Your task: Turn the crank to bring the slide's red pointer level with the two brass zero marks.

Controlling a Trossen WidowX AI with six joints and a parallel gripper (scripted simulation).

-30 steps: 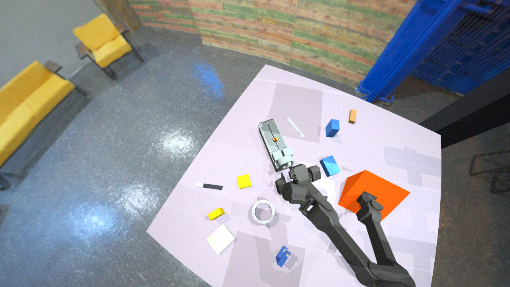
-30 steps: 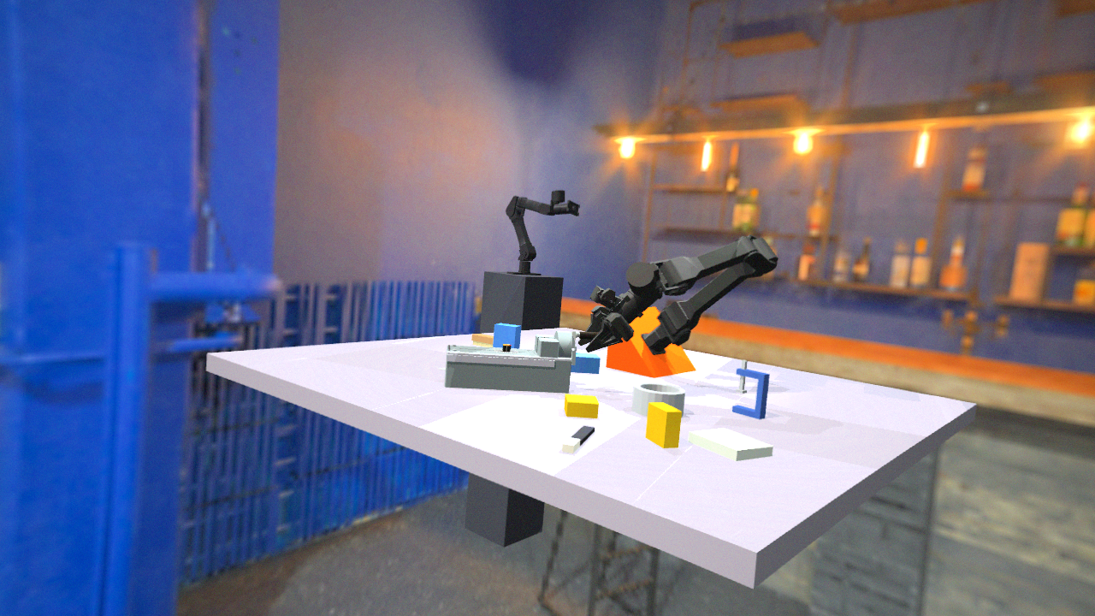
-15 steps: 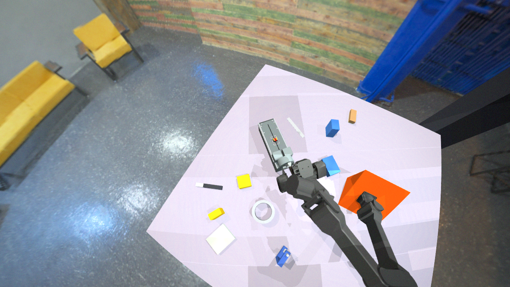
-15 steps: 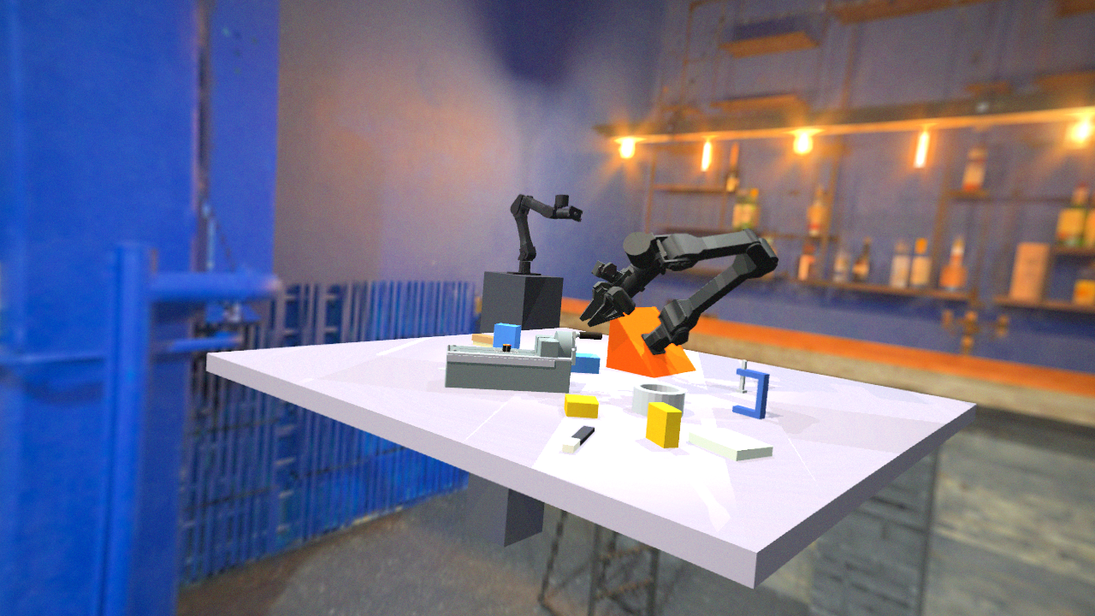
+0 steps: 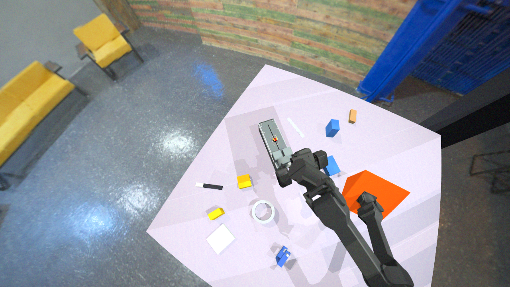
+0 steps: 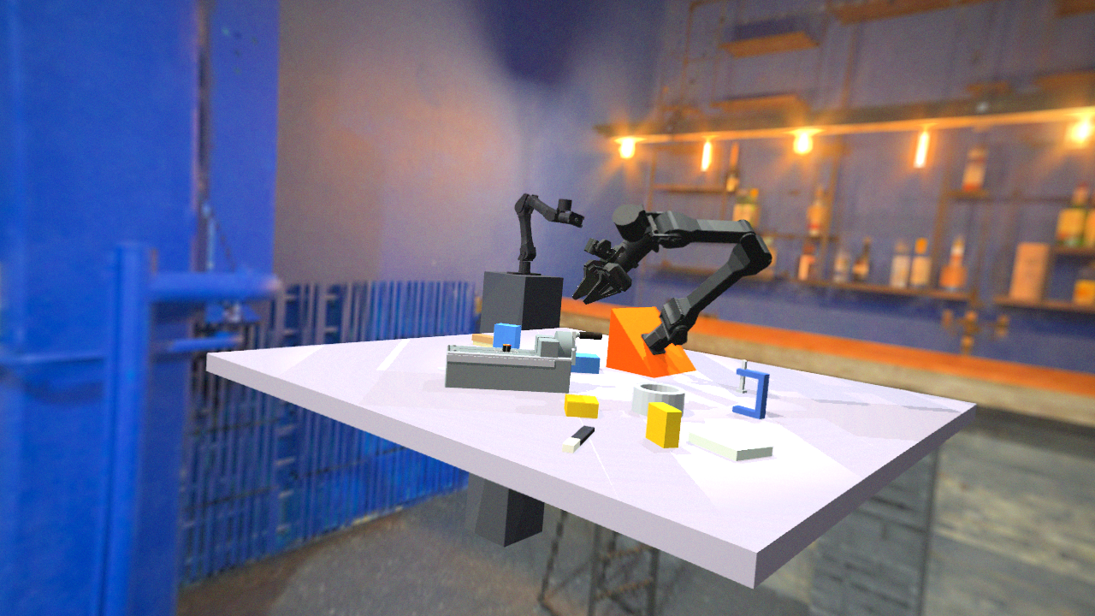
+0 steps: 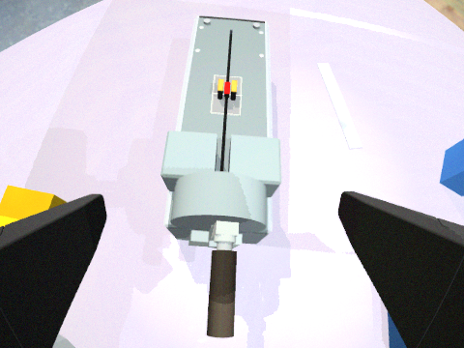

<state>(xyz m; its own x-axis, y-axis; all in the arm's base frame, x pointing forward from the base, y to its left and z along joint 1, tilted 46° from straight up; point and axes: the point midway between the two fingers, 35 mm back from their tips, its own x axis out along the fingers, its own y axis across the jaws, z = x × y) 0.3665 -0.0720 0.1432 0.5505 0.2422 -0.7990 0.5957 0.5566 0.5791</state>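
Right now my gripper tip is 3 cm past the brown crank handle, 2 cm to the right of it and 8 cm above it. The rest, counted from my gripper tip: metal strip (6 cm ahead, 26 cm to the right, 19 cm below); blue clamp (15 cm behind, 34 cm to the left, 14 cm below); red pointer (11 cm ahead, 9 cm to the right, 11 cm below).
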